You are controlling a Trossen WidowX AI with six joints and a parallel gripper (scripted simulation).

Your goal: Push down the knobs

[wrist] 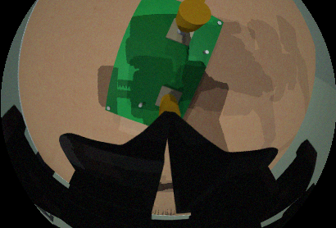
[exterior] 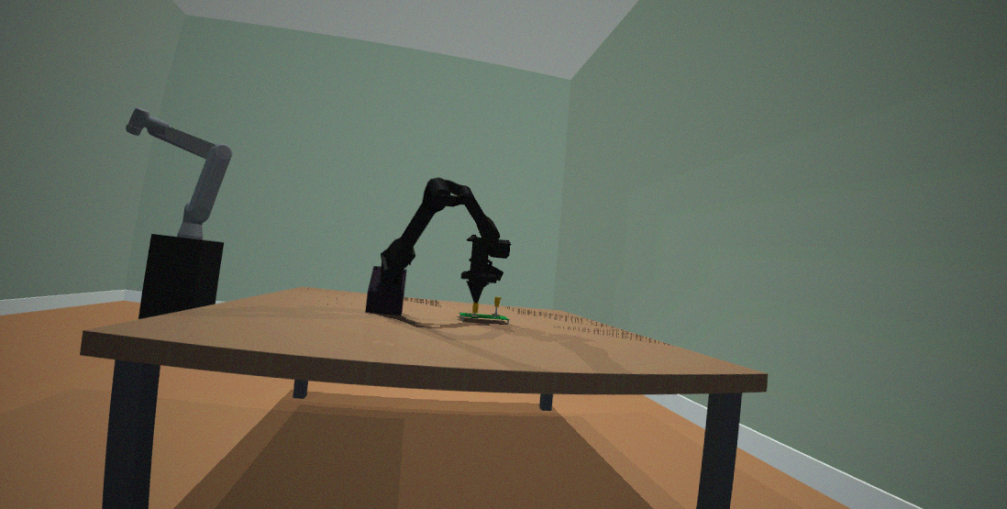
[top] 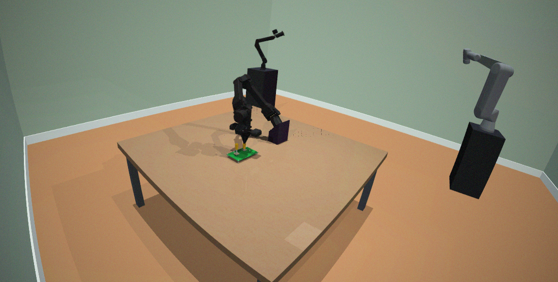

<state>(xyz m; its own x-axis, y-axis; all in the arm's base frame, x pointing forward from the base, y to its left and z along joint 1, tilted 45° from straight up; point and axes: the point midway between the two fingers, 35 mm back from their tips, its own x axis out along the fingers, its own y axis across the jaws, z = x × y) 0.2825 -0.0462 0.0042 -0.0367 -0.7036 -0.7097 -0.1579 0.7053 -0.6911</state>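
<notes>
My gripper tip is 80 mm short of the knob, 10 mm to the right of it and 10 mm below it.
</notes>
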